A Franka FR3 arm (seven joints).
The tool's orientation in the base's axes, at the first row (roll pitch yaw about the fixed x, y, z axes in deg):
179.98, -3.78, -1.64
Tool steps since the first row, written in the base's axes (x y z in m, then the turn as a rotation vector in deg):
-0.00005, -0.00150, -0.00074, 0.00, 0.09, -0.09
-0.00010, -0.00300, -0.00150, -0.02, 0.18, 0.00
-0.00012, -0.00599, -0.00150, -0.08, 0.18, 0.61
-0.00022, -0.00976, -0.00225, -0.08, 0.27, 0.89
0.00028, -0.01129, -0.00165, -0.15, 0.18, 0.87
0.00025, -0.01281, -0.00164, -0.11, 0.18, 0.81
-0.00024, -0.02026, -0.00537, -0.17, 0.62, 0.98
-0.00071, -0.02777, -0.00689, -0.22, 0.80, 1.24
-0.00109, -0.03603, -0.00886, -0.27, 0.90, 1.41
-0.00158, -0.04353, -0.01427, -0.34, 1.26, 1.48
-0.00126, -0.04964, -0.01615, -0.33, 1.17, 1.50
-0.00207, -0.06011, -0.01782, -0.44, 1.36, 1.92
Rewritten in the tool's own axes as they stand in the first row. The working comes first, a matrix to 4 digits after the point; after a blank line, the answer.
The tool's axes in the first row as the columns of a matrix, in the base's axes (used below as rounded here):
0.9974, -0.0286, 0.0659
-0.0286, -0.9996, -0.0022
0.0659, 0.0003, -0.9978

-0.00006, 0.00150, 0.00074, -0.01, -0.09, 0.09
-0.00011, 0.00300, 0.00150, -0.03, -0.18, 0.00
-0.00005, 0.00599, 0.00150, -0.04, -0.18, -0.61
-0.00009, 0.00976, 0.00225, -0.03, -0.27, -0.89
0.00049, 0.01128, 0.00169, -0.10, -0.18, -0.88
0.00051, 0.01280, 0.00168, -0.06, -0.18, -0.82
-0.00001, 0.02026, 0.00539, -0.12, -0.61, -0.99
-0.00037, 0.02778, 0.00689, -0.16, -0.79, -1.25
-0.00064, 0.03604, 0.00885, -0.20, -0.89, -1.43
-0.00127, 0.04355, 0.01423, -0.28, -1.25, -1.50
-0.00090, 0.04965, 0.01614, -0.26, -1.16, -1.52
-0.00152, 0.06014, 0.01778, -0.35, -1.35, -1.95

